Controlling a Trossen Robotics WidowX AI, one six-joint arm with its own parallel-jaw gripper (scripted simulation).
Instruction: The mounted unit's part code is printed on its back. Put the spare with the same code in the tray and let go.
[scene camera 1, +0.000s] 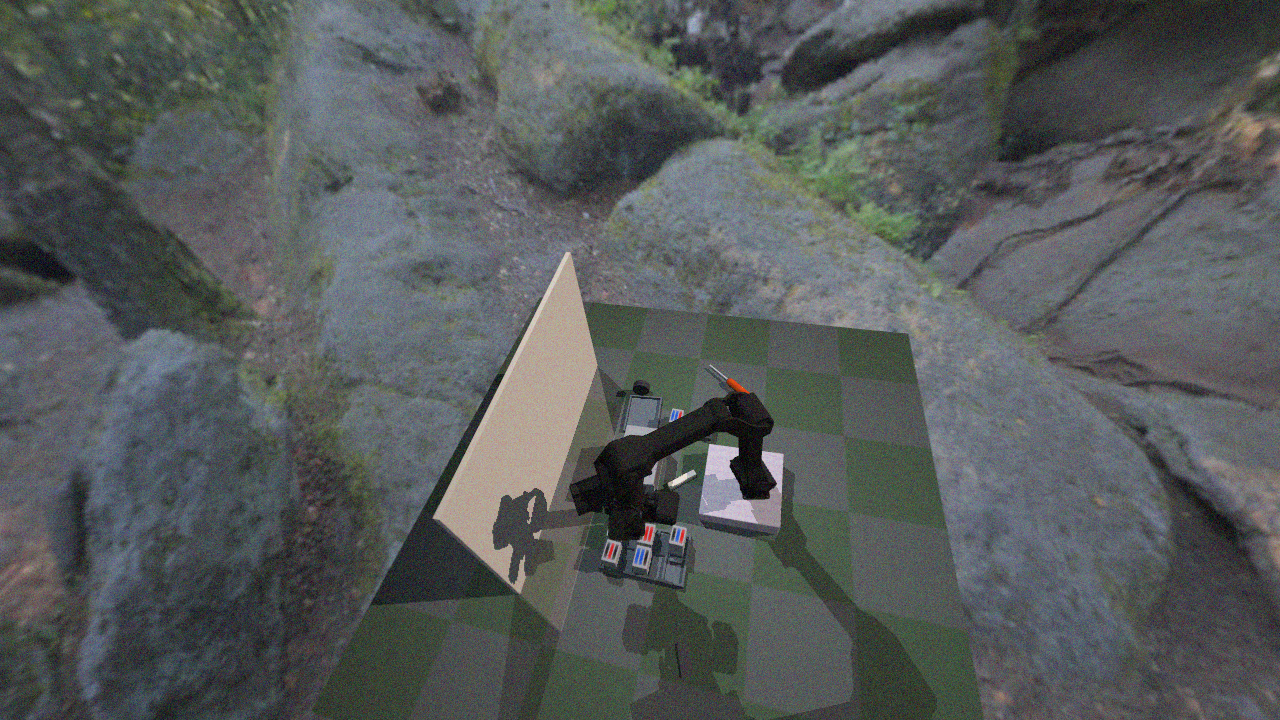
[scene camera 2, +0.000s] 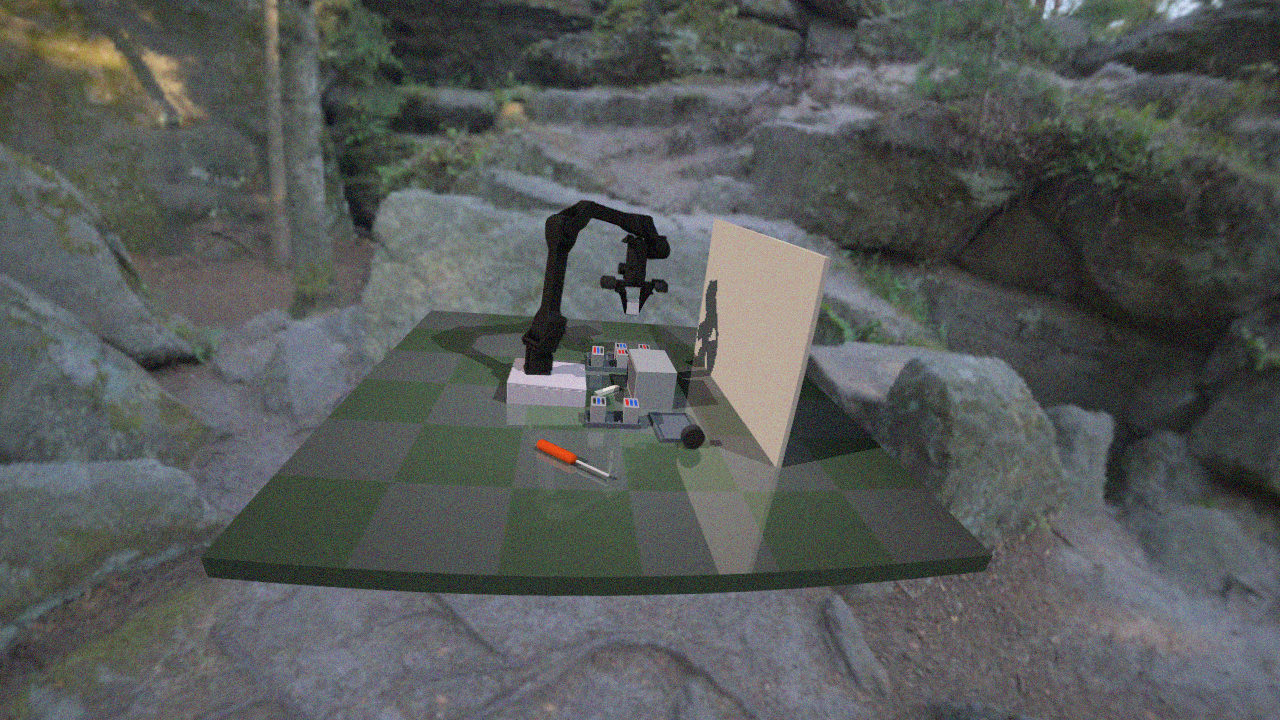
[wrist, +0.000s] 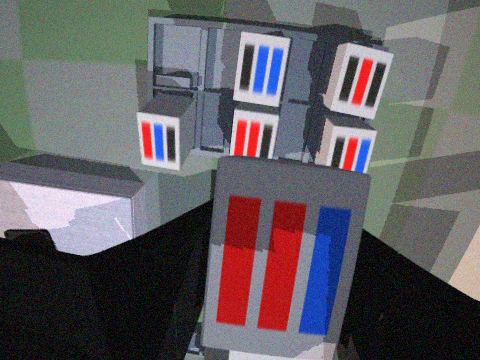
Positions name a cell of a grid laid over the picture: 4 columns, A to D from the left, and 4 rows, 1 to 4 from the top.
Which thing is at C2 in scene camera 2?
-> A beige wall panel.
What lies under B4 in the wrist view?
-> The gripper.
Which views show the gripper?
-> Scene camera 1, scene camera 2 and the wrist view: all of them.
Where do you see a grey mounted unit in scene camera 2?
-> C3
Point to a beige wall panel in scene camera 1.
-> B3
